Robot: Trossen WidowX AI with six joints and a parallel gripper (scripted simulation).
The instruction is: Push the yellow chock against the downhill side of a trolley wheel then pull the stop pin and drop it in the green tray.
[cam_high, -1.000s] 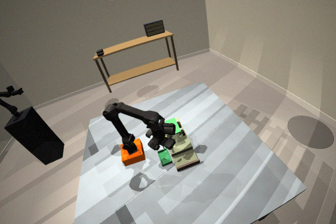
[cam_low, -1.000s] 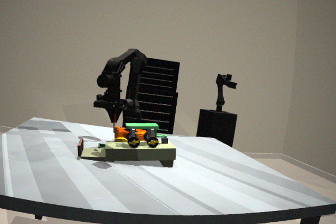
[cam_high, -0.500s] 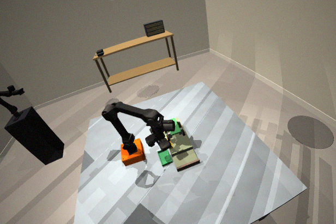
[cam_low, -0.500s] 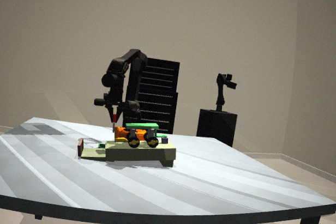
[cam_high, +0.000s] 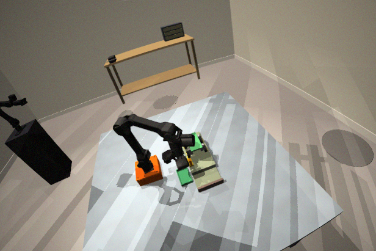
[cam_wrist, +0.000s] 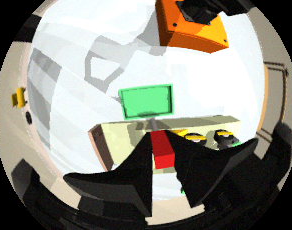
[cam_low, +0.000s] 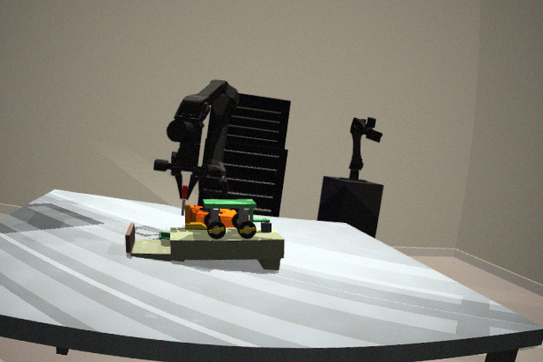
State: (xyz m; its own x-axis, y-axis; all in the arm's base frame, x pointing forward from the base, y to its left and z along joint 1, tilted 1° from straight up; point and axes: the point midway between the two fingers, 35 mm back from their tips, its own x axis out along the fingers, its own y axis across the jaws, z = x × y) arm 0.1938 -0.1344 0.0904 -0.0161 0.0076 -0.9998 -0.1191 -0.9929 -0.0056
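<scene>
My gripper tip is 14 cm above the green tray and 1 cm past it. Round my gripper tip: green-topped trolley: 13 cm ahead, 10 cm to the left, 2 cm below; yellow chock: 5 cm below, 5 cm ahead, 3 cm to the left; red-headed stop pin: right at my gripper tip.
</scene>
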